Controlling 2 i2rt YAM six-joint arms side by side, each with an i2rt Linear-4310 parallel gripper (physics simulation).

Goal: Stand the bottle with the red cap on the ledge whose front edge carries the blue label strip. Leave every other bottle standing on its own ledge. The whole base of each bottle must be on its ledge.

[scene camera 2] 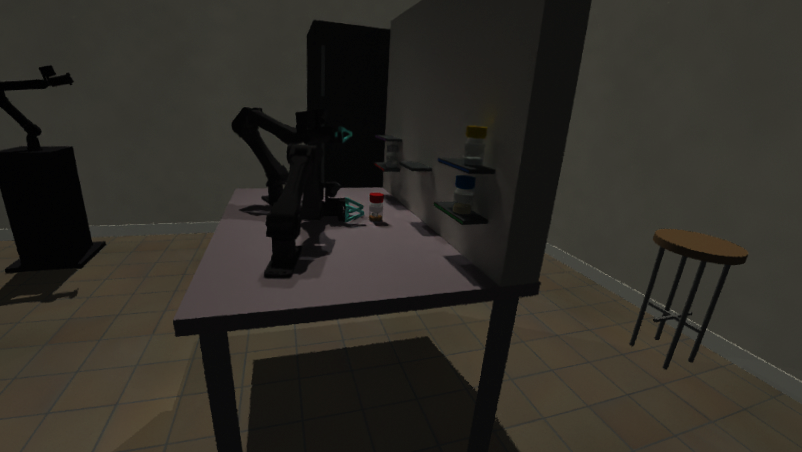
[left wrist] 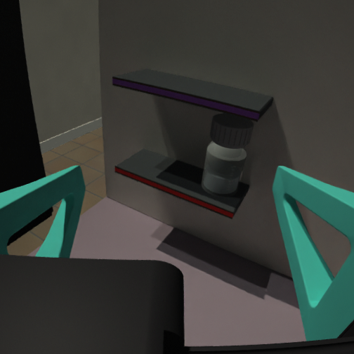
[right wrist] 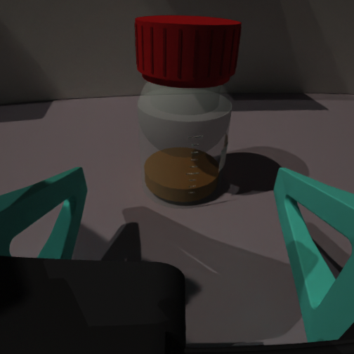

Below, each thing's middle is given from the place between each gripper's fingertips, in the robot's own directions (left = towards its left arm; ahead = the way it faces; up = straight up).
Labels:
My left hand is 23 cm short of the grey-capped bottle [left wrist: 225, 155], 10 cm above it and 3 cm to the right of it. Also, from my left hand: red-capped bottle [right wrist: 183, 110] (29 cm to the right, 26 cm below, 7 cm ahead); red-strip ledge [left wrist: 183, 177] (23 cm ahead, 16 cm below, 9 cm to the left).
Now: the red-capped bottle 5 cm ahead of my right hand, 1 cm to the right of it and 1 cm above it. Also, from my right hand: grey-capped bottle (31 cm to the left, 21 cm ahead, 17 cm above); red-strip ledge (37 cm to the left, 21 cm ahead, 11 cm above).

